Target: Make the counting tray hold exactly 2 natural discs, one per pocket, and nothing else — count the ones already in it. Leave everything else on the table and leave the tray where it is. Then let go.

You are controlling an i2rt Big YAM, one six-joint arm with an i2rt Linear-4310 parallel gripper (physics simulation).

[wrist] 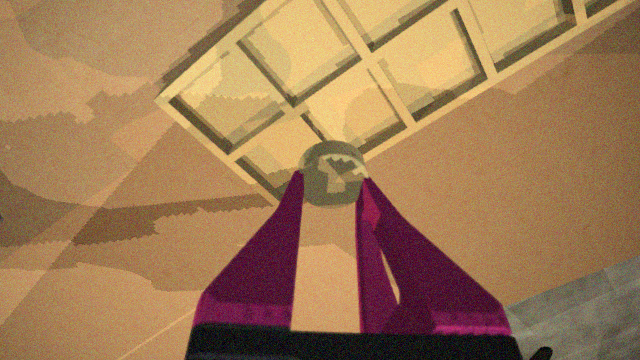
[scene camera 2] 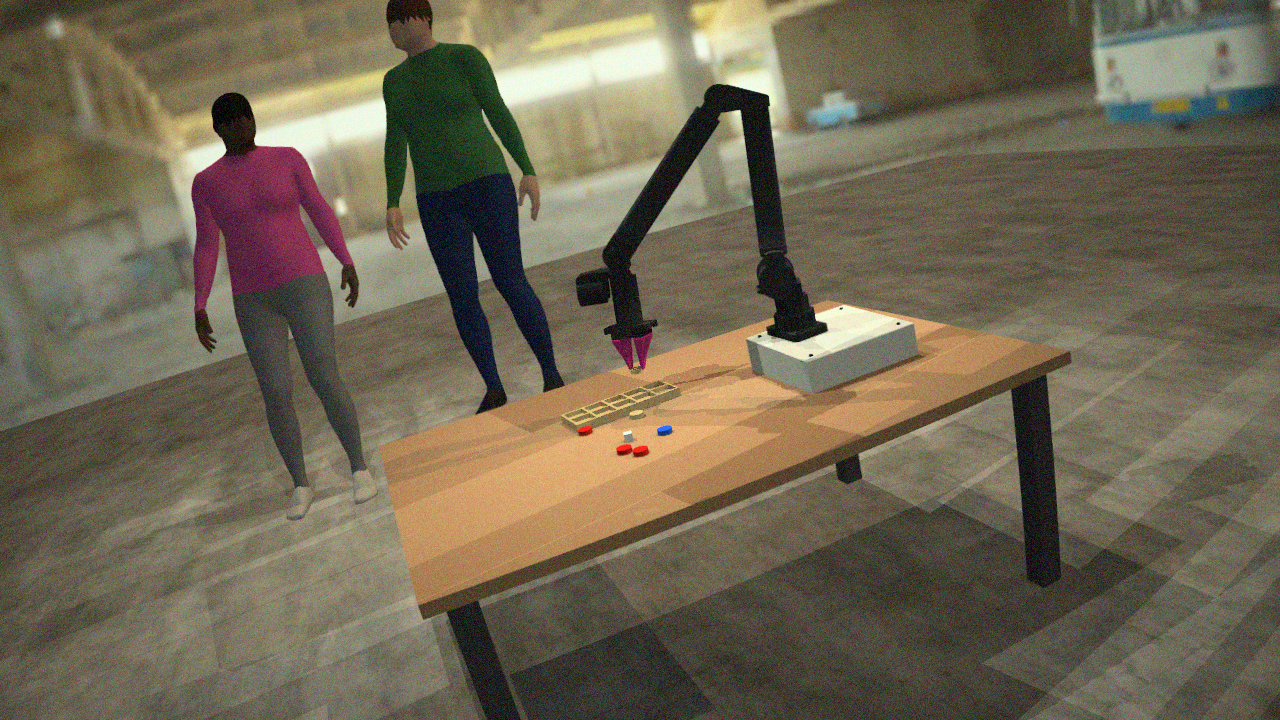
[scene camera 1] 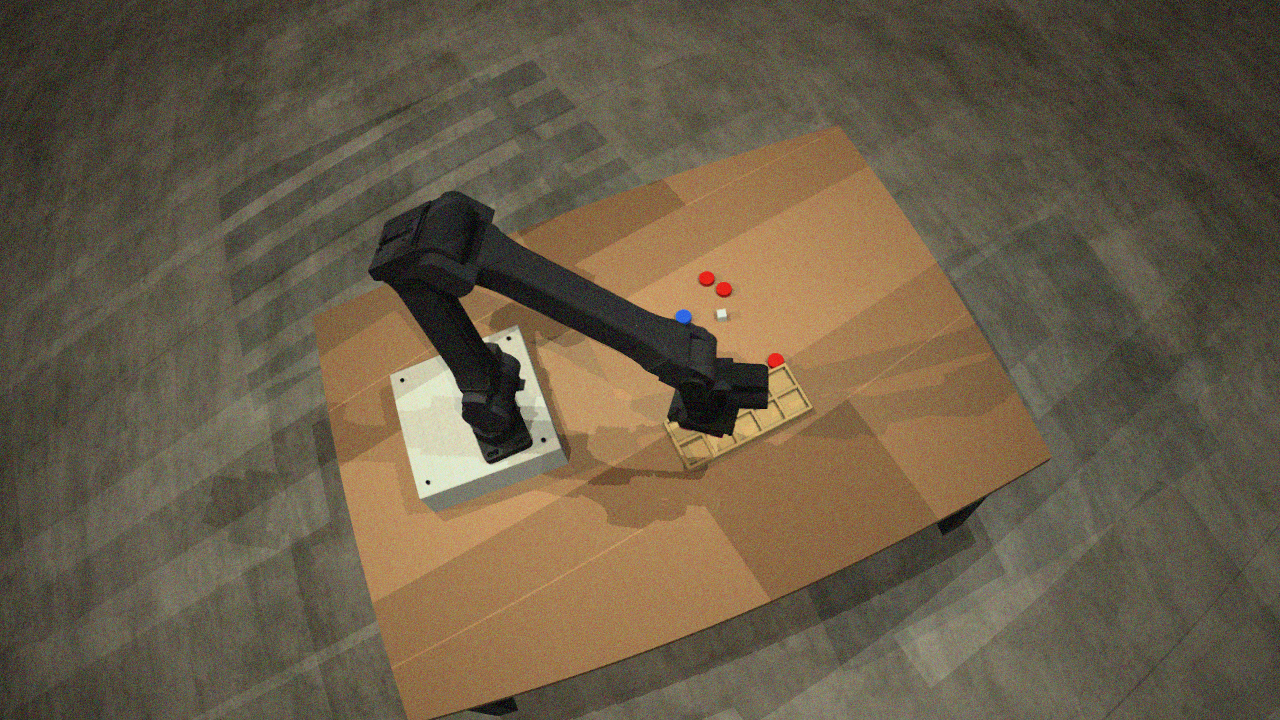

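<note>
My gripper (scene camera 2: pixel 635 367) (wrist: pixel 330 183) is shut on a natural disc (wrist: pixel 332 192), held above the tray's near end; in scene camera 1 the arm hides the fingertips. The wooden counting tray (scene camera 1: pixel 750 438) (scene camera 2: pixel 608 416) (wrist: pixel 450 102) has two rows of pockets. In the wrist view the held disc overlaps the rim and a corner pocket. No disc shows in the pockets visible there; the arm covers some pockets in scene camera 1. A second natural disc (scene camera 2: pixel 636 414) lies on the table beside the tray's long side, hidden in scene camera 1.
A red disc (scene camera 1: pixel 775 360) (scene camera 2: pixel 584 430) lies by the tray's far corner. Two more red discs (scene camera 1: pixel 706 278) (scene camera 1: pixel 724 289), a blue disc (scene camera 1: pixel 682 316) (scene camera 2: pixel 664 430) and a white cube (scene camera 1: pixel 721 314) (scene camera 2: pixel 627 436) lie off its long side. The arm stands on a pale base box (scene camera 1: pixel 434 447).
</note>
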